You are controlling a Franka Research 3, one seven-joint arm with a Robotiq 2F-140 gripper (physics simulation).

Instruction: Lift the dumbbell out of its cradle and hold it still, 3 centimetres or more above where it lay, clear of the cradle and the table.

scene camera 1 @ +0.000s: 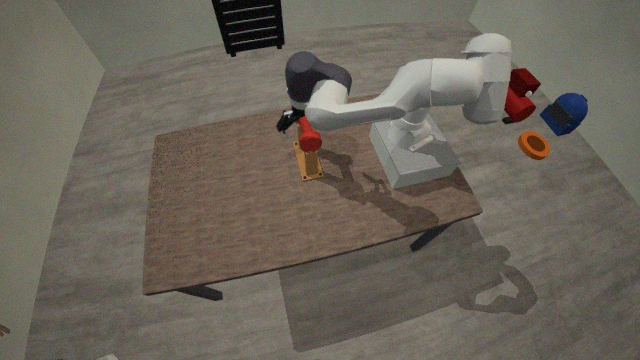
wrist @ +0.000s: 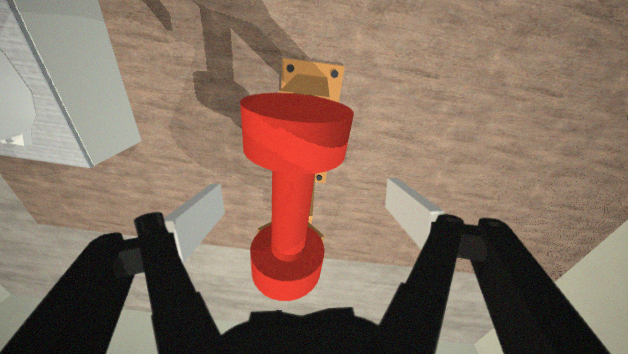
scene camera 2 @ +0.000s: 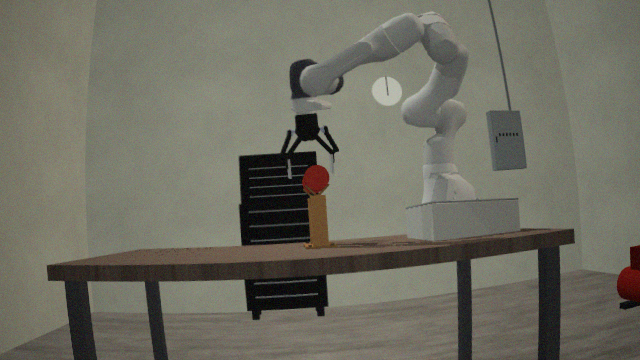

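The red dumbbell (scene camera 1: 310, 140) (scene camera 2: 316, 179) (wrist: 290, 205) lies in its orange-yellow cradle (scene camera 1: 312, 165) (scene camera 2: 318, 220) (wrist: 336, 85), which stands on the wooden table (scene camera 1: 215, 210) (scene camera 2: 190, 270) (wrist: 450, 100). My gripper (scene camera 2: 310, 169) (wrist: 305, 195) is open and empty. In scene camera 2 its fingertips hang a little above the dumbbell, one to each side. In the wrist view the dumbbell's handle runs between the two finger pads, touching neither, slightly nearer the left pad. In scene camera 1 the arm and the near end of the dumbbell partly hide the handle and the far end.
The arm's pale base block (scene camera 1: 415, 160) (scene camera 2: 470, 220) (wrist: 85, 75) stands on the table to the right of the cradle in both scene views. A black drawer cabinet (scene camera 1: 252, 25) (scene camera 2: 277, 200) stands behind the table. A blue helmet (scene camera 1: 572, 111) and orange ring (scene camera 1: 523, 144) are off to the right.
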